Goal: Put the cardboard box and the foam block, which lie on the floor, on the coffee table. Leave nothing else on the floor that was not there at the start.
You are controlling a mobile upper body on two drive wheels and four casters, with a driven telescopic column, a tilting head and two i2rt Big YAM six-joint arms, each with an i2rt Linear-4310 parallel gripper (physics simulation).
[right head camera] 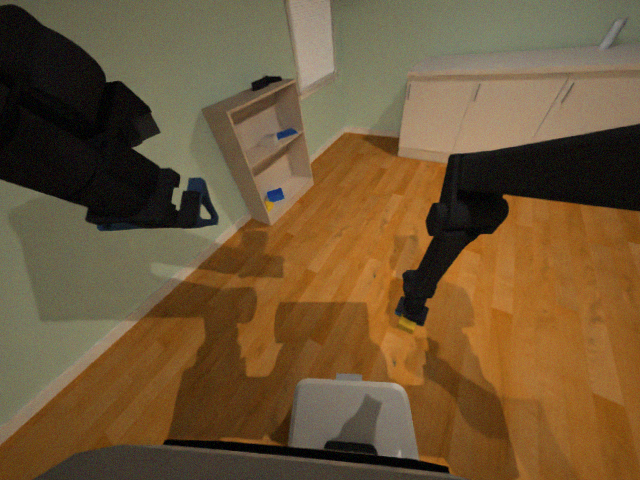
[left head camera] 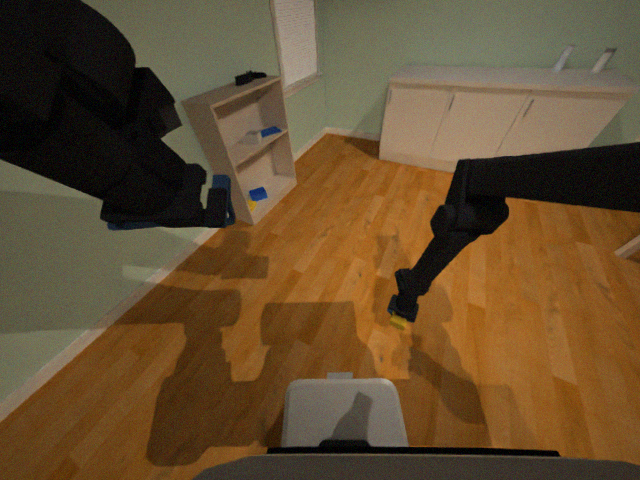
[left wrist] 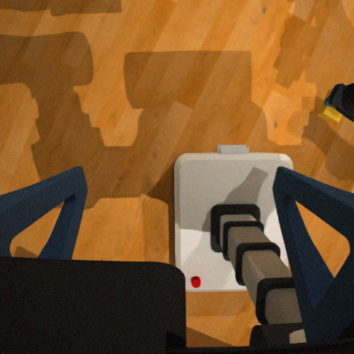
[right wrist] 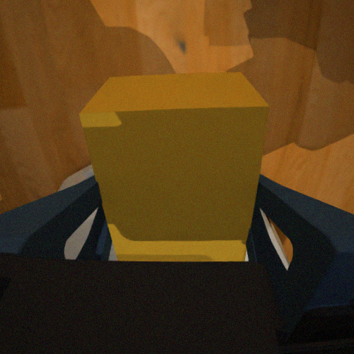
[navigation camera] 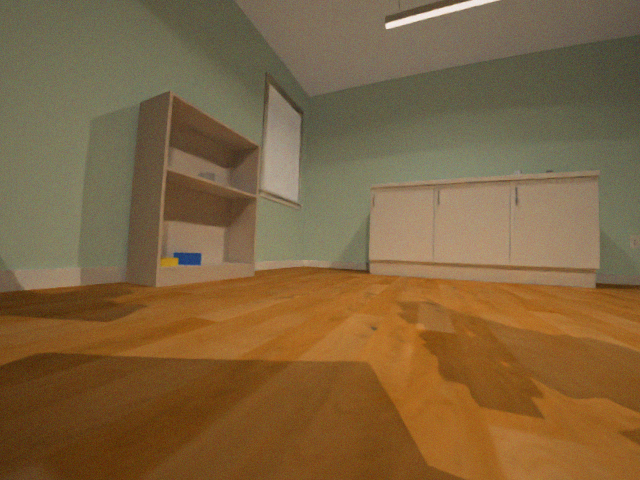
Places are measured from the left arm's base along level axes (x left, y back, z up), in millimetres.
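Where they show: left gripper, fingertip midpoint: (right head camera: 189,221) (left head camera: 203,220); right gripper, fingertip midpoint: (right head camera: 408,319) (left head camera: 399,316).
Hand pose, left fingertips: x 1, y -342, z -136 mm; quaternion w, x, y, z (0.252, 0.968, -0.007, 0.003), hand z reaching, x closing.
Observation:
After its pixels a point has its place.
A yellow block (left head camera: 398,321) {x -462, y -452, z -811 mm} (right head camera: 406,324) {x -460, y -452, z -811 mm} (left wrist: 331,115) (right wrist: 177,175), which looks like the foam block, is held between the blue fingers of my right gripper (left head camera: 401,316) {x -478, y -483, z -838 mm} (right head camera: 409,318) {x -478, y -483, z -838 mm}. The right gripper is shut on it and holds it above the wooden floor, ahead of my base. My left gripper (left wrist: 179,177) is open and empty, high up; it shows at the left of both head views, with its fingers partly hidden by the wrist. The cardboard box and the coffee table do not show in these views.
A bookshelf (left head camera: 201,134) {x 722, y -1784, z -553 mm} (right head camera: 219,139) {x 733, y -1790, z -552 mm} (navigation camera: 147,196) {x 644, y -1742, z -921 mm} stands against the left wall, with blue (left head camera: 257,193) {x 548, y -2061, z -1284 mm} (navigation camera: 187,258) {x 506, y -1971, z -1262 mm} and yellow items on its bottom shelf. A long low cabinet (left head camera: 413,118) {x -1167, y -2696, z -847 mm} (right head camera: 431,113) {x -1142, y -2709, z -859 mm} (navigation camera: 403,227) {x -1172, y -2694, z -931 mm} stands by the far wall. My white base (left head camera: 341,408) {x -222, y -206, z -1144 mm} (left wrist: 200,185) is below.

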